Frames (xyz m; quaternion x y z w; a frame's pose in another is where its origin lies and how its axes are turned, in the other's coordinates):
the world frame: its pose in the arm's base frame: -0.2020 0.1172 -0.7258 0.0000 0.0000 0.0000 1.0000
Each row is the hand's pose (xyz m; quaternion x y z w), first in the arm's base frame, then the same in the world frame.
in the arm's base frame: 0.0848 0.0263 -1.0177 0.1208 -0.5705 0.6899 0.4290
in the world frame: 0.2868 -0.0909 -0.2919 0.1208 -0.5705 0.6899 0.4290
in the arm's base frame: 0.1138 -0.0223 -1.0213 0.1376 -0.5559 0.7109 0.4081
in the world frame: 0.3158 -0.1395 -0.2955 0.1376 -0.5559 0.7109 0.4081
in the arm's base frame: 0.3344 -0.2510 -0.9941 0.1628 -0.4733 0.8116 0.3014
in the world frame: 0.5364 -0.3682 -0.2683 0.1628 -0.4733 0.8116 0.3014
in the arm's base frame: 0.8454 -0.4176 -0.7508 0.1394 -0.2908 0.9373 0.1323
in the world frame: 1.0474 -0.5348 -0.0250 0.1394 -0.2908 0.9373 0.1323
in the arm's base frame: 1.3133 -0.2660 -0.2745 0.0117 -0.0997 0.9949 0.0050
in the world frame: 1.5153 -0.3832 0.4513 0.0117 -0.0997 0.9949 0.0050
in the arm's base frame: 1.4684 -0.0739 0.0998 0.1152 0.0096 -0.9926 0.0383
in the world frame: 1.6704 -0.1911 0.8256 0.1152 0.0096 -0.9926 0.0383
